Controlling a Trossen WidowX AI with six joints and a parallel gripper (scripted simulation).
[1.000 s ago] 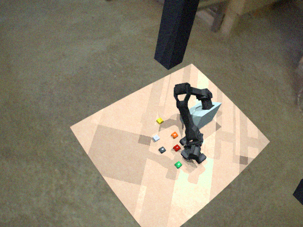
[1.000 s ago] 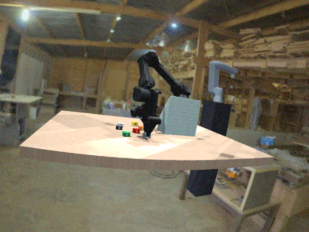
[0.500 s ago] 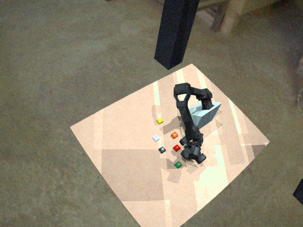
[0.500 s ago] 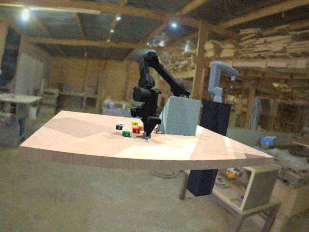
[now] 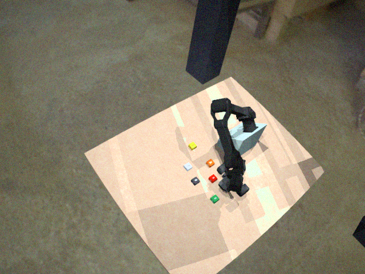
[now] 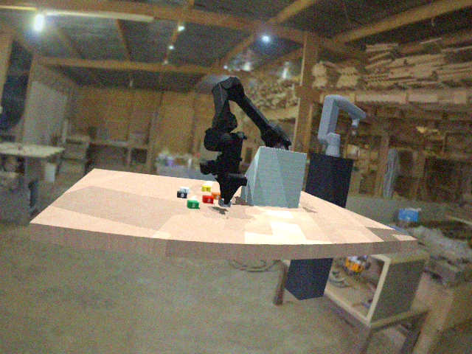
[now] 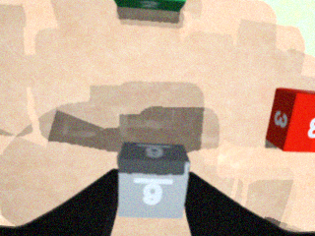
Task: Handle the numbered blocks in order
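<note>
My gripper tip is 8 cm short of the whitish block, 22 cm to the left of it and 1 cm above it. Round my gripper tip: red block (3 cm ahead, 9 cm to the right, 1 cm below); then grey block (right at my gripper tip); then green block (10 cm ahead, 1 cm below).
</note>
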